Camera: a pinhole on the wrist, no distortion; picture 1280 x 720 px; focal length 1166.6 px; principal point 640.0 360.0 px. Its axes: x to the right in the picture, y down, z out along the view. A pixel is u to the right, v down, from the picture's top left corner.
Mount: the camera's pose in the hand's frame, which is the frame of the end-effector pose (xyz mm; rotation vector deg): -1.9 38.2 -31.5 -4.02 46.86 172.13
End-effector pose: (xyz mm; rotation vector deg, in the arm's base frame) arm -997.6 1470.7 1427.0 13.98 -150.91 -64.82
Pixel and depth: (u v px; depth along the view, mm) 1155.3 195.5 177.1
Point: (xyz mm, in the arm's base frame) -955.6 1666.8 1453.0
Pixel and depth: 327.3 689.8 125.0
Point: -1054.7 1577.9 1419.7
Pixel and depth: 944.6 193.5 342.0
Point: -984.9 1830.8 1440.8
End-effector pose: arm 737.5 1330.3 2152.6 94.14 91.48 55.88
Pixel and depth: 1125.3 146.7 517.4
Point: 1244.7 1095.0 2278.4
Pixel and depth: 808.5 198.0 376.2
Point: 1106.4 1260.3 2244.6
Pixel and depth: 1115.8 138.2 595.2
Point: 1322.2 1065.1 2294.5
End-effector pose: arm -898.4 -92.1 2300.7 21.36 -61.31 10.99
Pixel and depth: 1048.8 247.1 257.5
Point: -1150.6 19.9 2325.0
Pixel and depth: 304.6 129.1 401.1
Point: -1181.0 81.0 2572.3
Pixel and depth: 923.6 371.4 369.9
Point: -1254.5 6.8 2374.6
